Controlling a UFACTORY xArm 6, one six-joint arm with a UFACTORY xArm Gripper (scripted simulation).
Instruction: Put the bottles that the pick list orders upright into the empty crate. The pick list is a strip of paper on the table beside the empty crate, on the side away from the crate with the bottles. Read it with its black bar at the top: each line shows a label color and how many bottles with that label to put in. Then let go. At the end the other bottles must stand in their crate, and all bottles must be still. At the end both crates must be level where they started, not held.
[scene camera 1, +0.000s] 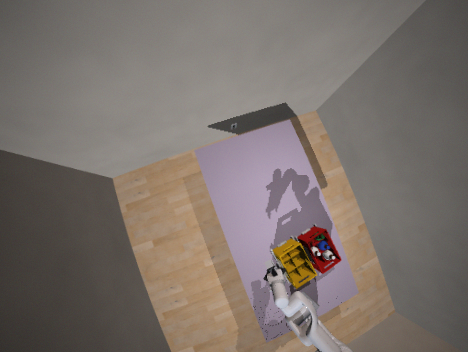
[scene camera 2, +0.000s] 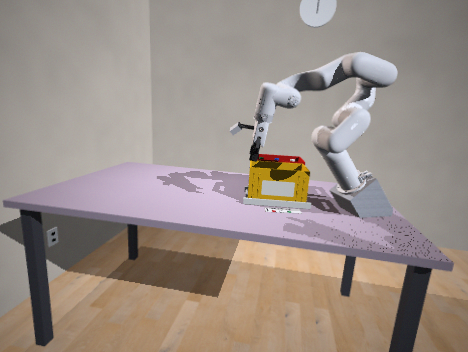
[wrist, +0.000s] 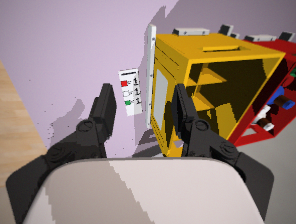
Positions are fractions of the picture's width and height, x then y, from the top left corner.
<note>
In view: my gripper (wrist: 0.48, 0.42) and a pick list (wrist: 0.44, 0.35).
</note>
